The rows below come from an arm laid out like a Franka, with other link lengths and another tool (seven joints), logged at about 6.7 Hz.
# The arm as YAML. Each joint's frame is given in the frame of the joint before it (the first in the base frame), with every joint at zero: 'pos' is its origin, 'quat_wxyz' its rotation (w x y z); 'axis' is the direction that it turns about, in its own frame. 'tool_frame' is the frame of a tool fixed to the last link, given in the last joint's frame.
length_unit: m
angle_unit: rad
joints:
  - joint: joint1
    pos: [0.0, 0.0, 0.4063]
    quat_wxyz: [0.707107, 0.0, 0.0, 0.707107]
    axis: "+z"
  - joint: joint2
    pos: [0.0, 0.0, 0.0]
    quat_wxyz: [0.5, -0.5, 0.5, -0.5]
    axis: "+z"
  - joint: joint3
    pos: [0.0, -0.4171, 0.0]
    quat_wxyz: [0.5, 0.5, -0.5, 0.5]
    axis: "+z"
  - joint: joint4
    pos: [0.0, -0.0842, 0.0]
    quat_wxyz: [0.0, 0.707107, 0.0, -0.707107]
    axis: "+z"
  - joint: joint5
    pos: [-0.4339, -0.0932, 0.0]
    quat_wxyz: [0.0, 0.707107, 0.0, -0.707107]
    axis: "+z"
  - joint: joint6
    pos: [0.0, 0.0, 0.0]
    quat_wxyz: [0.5, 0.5, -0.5, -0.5]
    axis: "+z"
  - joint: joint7
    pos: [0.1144, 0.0, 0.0]
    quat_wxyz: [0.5, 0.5, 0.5, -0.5]
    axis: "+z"
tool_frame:
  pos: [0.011, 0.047, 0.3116]
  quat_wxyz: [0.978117, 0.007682, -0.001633, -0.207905]
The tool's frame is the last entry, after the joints.
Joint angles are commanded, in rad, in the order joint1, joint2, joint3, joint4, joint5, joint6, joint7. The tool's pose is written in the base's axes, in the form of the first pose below.
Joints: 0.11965 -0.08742 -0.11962 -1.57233 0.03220 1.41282 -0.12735
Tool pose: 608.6 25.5 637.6 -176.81 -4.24 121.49
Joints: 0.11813 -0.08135 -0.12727 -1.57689 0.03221 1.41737 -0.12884
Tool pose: 610.8 20.0 631.9 -176.51 -4.42 121.02
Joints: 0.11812 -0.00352 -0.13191 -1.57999 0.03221 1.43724 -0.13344
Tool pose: 632.2 19.0 584.4 -173.28 -5.77 120.68
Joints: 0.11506 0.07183 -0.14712 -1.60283 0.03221 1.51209 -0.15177
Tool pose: 662.4 8.6 531.7 -171.94 -6.03 120.41
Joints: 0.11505 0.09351 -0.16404 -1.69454 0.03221 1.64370 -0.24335
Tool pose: 678.4 0.0 481.4 -173.19 -5.77 124.55
